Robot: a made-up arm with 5 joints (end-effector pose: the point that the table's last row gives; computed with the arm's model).
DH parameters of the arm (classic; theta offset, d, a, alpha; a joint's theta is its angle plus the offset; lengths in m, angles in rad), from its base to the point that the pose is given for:
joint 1: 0 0.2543 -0.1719 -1.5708
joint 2: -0.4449 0 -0.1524 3.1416
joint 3: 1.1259 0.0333 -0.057 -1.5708
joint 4: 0 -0.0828 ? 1.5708
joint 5: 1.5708 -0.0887 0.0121 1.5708
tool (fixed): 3.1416 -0.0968 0 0
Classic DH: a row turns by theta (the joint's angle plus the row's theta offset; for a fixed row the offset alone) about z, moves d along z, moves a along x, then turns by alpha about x.
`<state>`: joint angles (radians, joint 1 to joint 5).
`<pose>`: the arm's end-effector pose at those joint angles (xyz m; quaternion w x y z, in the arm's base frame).
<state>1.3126 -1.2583 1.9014 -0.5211 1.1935</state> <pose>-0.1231 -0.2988 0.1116 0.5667 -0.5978 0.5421 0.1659</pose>
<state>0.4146 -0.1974 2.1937 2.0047 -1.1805</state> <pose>-0.1496 -0.1202 0.2629 0.6027 0.2390 -0.2627 -0.7146</pose>
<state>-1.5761 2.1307 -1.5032 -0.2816 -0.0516</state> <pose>0.0660 0.1751 0.5054 0.2846 -0.6545 -0.6943 -0.0920</pose>
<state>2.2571 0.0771 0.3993 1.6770 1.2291</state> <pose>0.0970 -0.0585 0.1151 0.0901 -0.1370 0.8045 -0.5708</pose>
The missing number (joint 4, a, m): 0.0486
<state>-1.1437 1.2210 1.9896 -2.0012 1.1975</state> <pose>-0.1383 0.1297 0.4946 0.1547 0.4485 -0.8229 -0.3126</pose>
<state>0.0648 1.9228 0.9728 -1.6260 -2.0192</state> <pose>-0.1551 -0.1499 0.4205 0.0472 0.6025 0.7047 0.3718</pose>
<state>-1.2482 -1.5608 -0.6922 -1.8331 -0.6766</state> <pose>-0.0754 0.1068 0.1476 0.8152 0.4270 -0.3794 0.0955</pose>
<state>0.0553 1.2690 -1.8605 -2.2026 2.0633</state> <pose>-0.4405 -0.1779 0.3989 0.4023 -0.7686 0.2088 -0.4515</pose>
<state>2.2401 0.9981 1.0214 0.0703 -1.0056</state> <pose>0.1460 -0.2743 0.2780 0.3995 -0.4376 0.1778 0.7857</pose>
